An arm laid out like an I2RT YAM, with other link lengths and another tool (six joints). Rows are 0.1 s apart.
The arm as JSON. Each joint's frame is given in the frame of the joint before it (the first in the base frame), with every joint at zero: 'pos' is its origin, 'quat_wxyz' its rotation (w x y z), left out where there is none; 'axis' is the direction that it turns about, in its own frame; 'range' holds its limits. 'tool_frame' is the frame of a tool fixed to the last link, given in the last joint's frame.
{
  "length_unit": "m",
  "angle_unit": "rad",
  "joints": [
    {
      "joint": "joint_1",
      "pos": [
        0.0,
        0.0,
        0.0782
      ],
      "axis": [
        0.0,
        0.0,
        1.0
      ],
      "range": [
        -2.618,
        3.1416
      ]
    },
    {
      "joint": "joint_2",
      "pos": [
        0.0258,
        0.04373,
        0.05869
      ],
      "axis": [
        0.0,
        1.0,
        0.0
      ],
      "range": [
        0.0,
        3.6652
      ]
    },
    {
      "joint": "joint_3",
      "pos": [
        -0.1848,
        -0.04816,
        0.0
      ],
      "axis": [
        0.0,
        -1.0,
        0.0
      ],
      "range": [
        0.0,
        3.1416
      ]
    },
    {
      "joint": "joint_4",
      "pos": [
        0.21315,
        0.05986,
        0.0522
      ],
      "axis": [
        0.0,
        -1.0,
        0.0
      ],
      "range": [
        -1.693,
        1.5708
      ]
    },
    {
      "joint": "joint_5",
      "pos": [
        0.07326,
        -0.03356,
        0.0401
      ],
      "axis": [
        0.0,
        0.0,
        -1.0
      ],
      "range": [
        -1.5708,
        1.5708
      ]
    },
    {
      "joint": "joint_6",
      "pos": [
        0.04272,
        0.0,
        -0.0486
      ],
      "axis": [
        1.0,
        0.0,
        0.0
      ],
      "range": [
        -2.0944,
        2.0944
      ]
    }
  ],
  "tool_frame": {
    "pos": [
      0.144,
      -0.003,
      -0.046
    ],
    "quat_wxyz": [
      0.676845,
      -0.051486,
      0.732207,
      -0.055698
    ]
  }
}
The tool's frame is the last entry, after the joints.
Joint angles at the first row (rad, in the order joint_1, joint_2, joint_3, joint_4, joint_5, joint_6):
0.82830 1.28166 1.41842 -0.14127 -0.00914 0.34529
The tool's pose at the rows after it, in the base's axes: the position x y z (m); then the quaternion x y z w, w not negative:
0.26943, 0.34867, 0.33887, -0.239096, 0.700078, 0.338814, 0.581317
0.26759, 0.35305, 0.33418, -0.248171, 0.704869, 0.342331, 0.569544
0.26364, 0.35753, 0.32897, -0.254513, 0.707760, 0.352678, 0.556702
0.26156, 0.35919, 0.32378, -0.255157, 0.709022, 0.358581, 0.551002
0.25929, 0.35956, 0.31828, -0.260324, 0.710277, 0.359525, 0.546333
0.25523, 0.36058, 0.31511, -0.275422, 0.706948, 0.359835, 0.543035
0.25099, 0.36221, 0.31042, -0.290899, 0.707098, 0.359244, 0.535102
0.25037, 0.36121, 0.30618, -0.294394, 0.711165, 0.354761, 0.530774
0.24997, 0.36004, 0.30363, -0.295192, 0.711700, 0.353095, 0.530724
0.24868, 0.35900, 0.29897, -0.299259, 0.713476, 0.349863, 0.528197
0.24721, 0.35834, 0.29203, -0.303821, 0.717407, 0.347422, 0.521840
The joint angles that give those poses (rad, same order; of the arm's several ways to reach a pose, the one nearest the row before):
0.82833 1.30011 1.43919 -0.15676 -0.01300 0.34934
0.82833 1.32120 1.46063 -0.17964 -0.03556 0.35184
0.82816 1.32959 1.45941 -0.18505 -0.06453 0.36617
0.82835 1.32386 1.43446 -0.17036 -0.07585 0.37703
0.82835 1.31635 1.41320 -0.16566 -0.08679 0.37467
0.82836 1.31004 1.40228 -0.16779 -0.11135 0.35525
0.82954 1.31308 1.40506 -0.18590 -0.13567 0.33799
0.82967 1.31320 1.40434 -0.20103 -0.13576 0.33135
0.82916 1.30474 1.38873 -0.19636 -0.13502 0.32827
0.82989 1.29743 1.37328 -0.19833 -0.13651 0.32062
0.82923 1.29408 1.35824 -0.20402 -0.14265 0.31602

